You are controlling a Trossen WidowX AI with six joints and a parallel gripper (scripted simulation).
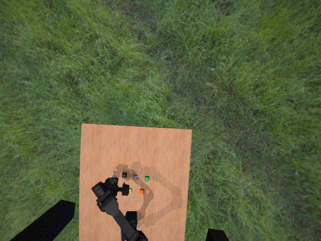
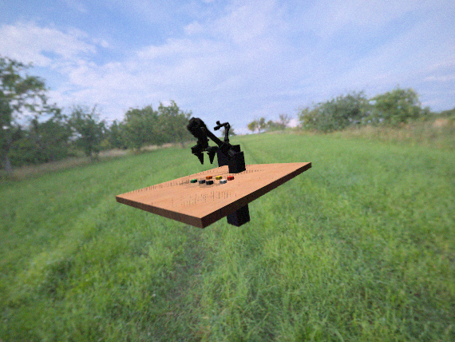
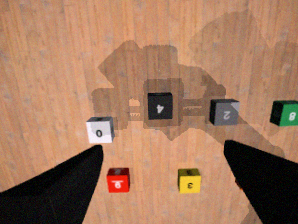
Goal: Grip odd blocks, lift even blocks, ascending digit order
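Right now my gripper tip is 40 mm past the white block, 70 mm to the right of it and 120 mm above it. Round my gripper tip: grey block 90 mm to the right, 120 mm below; then yellow block 120 mm behind, 70 mm to the right, 120 mm below; then black block 10 mm to the right, 120 mm below.
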